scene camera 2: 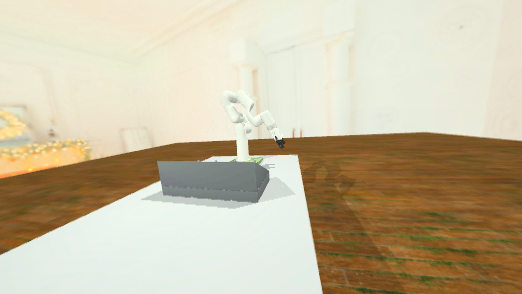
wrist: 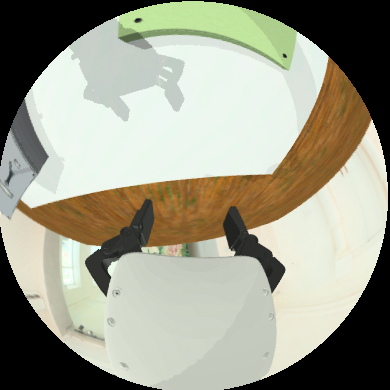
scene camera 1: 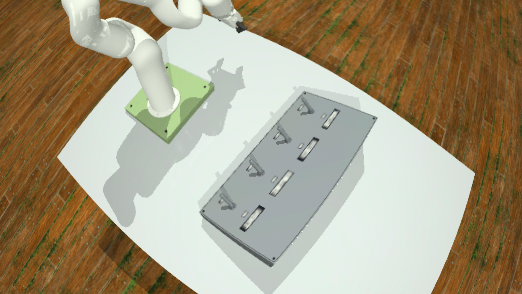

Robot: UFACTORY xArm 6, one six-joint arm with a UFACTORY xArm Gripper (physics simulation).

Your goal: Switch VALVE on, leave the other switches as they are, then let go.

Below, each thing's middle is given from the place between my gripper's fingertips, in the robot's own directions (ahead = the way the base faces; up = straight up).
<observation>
Right now the grey switch panel (scene camera 1: 270, 209) is 48 cm ahead of my hand, 28 cm to the right of it and 6 cm below it.
</observation>
